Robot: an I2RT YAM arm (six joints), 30 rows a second.
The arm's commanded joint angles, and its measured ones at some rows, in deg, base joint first. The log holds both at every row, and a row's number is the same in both.
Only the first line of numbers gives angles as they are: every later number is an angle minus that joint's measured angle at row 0.
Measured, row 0:
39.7 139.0 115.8 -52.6 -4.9 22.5
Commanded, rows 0 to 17:
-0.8 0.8 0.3 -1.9 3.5 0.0
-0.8 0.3 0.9 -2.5 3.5 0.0
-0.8 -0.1 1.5 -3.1 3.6 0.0
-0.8 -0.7 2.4 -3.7 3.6 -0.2
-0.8 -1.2 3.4 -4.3 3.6 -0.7
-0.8 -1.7 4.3 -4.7 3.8 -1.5
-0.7 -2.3 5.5 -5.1 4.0 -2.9
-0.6 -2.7 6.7 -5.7 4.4 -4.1
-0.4 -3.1 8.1 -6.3 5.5 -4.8
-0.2 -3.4 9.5 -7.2 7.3 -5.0
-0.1 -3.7 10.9 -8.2 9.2 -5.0
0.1 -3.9 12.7 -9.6 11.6 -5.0
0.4 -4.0 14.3 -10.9 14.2 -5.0
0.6 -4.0 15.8 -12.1 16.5 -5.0
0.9 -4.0 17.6 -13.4 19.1 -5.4
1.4 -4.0 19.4 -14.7 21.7 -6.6
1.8 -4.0 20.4 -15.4 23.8 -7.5
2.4 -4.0 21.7 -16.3 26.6 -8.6
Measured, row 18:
0.5 -0.1 17.0 -15.1 15.4 -5.2
